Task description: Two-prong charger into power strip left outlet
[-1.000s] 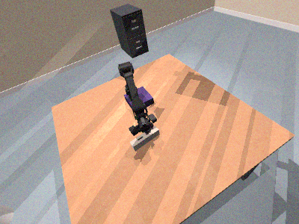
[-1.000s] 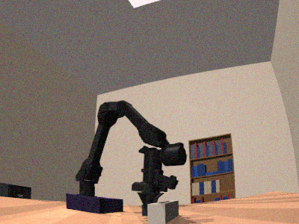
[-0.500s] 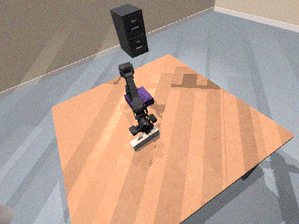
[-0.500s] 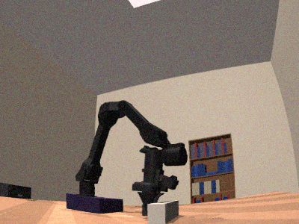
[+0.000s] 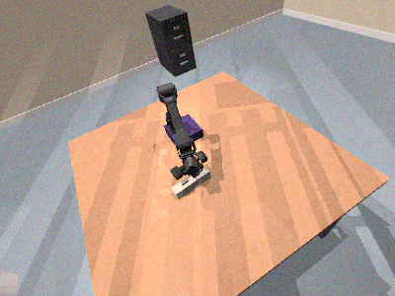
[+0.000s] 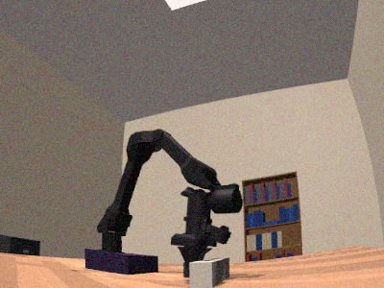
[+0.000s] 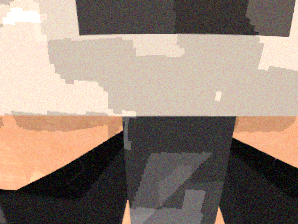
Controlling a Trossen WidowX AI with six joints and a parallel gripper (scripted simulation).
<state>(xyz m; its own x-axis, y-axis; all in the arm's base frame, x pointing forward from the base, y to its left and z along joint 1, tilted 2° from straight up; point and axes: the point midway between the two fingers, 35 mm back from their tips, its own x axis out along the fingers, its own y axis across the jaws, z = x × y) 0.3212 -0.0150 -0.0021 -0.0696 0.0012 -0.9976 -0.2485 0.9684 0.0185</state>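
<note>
Right now the dark grey charger is 2 cm ahead of my gripper tip and 1 cm above it.
</note>
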